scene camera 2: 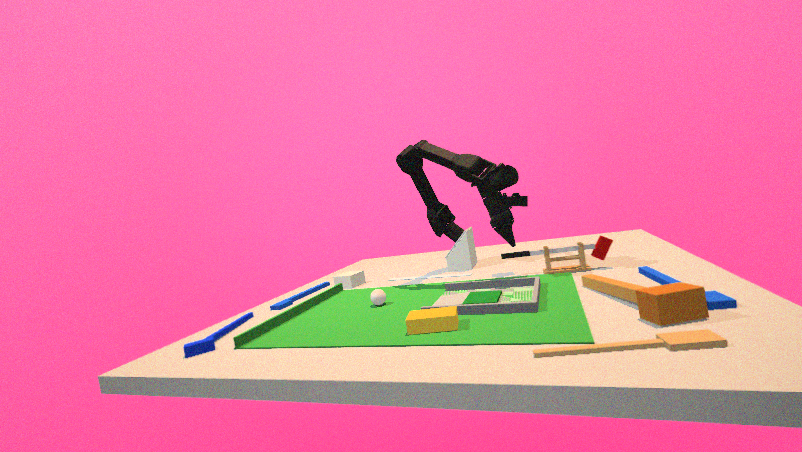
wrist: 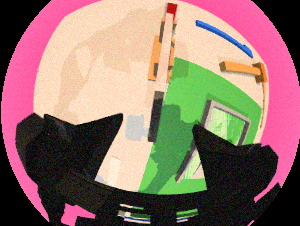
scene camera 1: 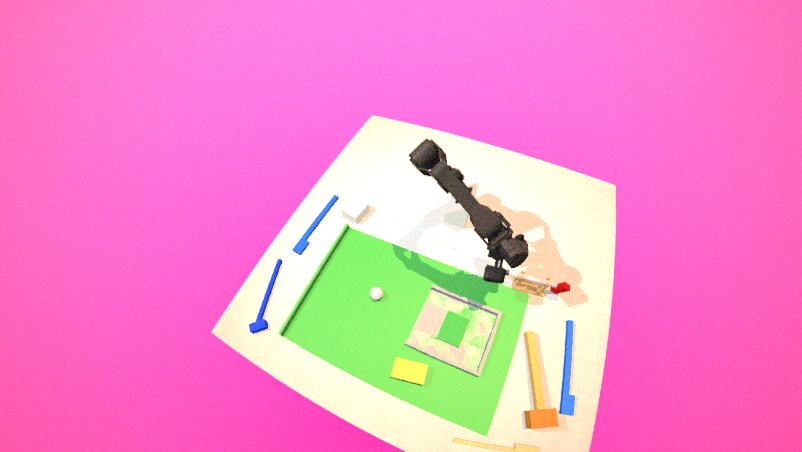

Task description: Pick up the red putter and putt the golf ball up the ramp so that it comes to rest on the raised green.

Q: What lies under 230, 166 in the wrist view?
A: The gripper.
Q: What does the gripper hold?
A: Nothing.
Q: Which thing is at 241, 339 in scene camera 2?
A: A low green wall.
